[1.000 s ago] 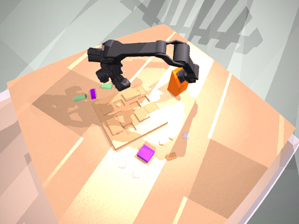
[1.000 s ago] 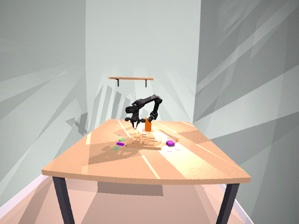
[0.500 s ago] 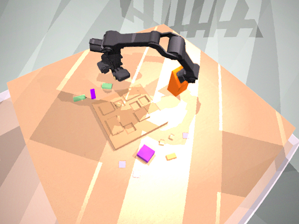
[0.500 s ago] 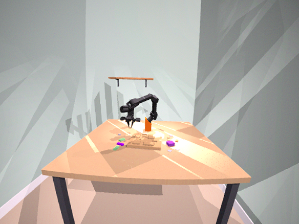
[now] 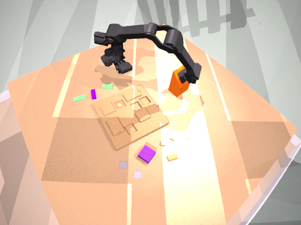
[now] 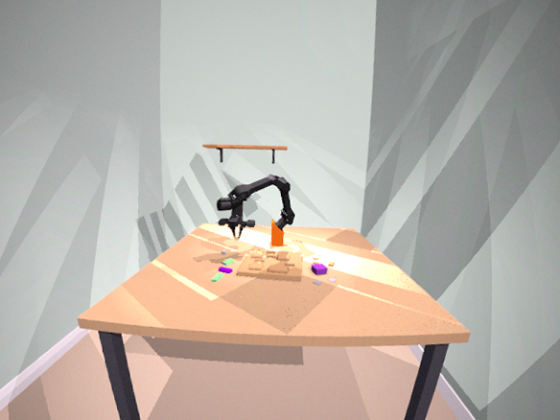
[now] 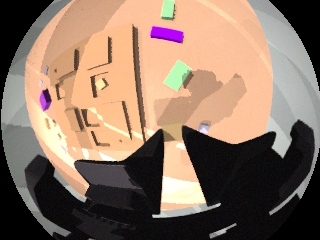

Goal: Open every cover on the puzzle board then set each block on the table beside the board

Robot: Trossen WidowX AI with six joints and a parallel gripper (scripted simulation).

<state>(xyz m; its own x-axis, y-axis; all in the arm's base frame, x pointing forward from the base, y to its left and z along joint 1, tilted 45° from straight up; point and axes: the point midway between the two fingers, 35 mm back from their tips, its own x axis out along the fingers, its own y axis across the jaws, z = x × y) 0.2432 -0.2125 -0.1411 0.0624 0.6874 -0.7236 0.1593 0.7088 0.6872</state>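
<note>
Right now my gripper tip is 17 cm to the right of the tan puzzle board, 10 cm above it and 9 cm short of it. The rest, counted from my gripper tip: orange block: 50 cm to the left, 11 cm below, 10 cm ahead; then purple block: 15 cm ahead, 11 cm below, 5 cm to the right; then mint-green block: 23 cm ahead, 11 cm below, 7 cm to the right.
</note>
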